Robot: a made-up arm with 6 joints. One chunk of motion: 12 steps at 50 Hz.
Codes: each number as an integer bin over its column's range. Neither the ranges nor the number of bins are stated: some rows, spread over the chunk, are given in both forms.
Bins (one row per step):
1: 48 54 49 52 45 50
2: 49 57 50 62 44 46
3: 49 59 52 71 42 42
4: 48 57 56 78 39 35
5: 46 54 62 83 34 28
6: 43 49 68 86 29 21
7: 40 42 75 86 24 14
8: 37 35 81 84 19 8
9: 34 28 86 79 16 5
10: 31 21 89 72 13 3
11: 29 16 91 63 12 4
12: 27 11 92 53 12 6
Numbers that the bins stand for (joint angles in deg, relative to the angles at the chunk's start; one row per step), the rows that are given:
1: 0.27 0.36 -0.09 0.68 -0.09 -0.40
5: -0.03 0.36 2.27 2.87 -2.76 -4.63
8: -1.39 -1.17 5.73 2.94 -6.39 -8.46
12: -2.91 -3.11 7.73 0.75 -8.09 -8.85
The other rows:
2: 0.42 0.61 0.09 1.38 -0.33 -1.17
3: 0.42 0.77 0.45 2.02 -0.82 -1.94
4: 0.27 0.61 1.18 2.52 -1.55 -3.28
6: -0.48 -0.04 3.36 3.08 -3.97 -5.97
7: -0.94 -0.61 4.64 3.08 -5.18 -7.31
9: -1.85 -1.74 6.64 2.59 -7.12 -9.04
10: -2.30 -2.30 7.18 2.09 -7.85 -9.42
11: -2.61 -2.71 7.55 1.45 -8.09 -9.23

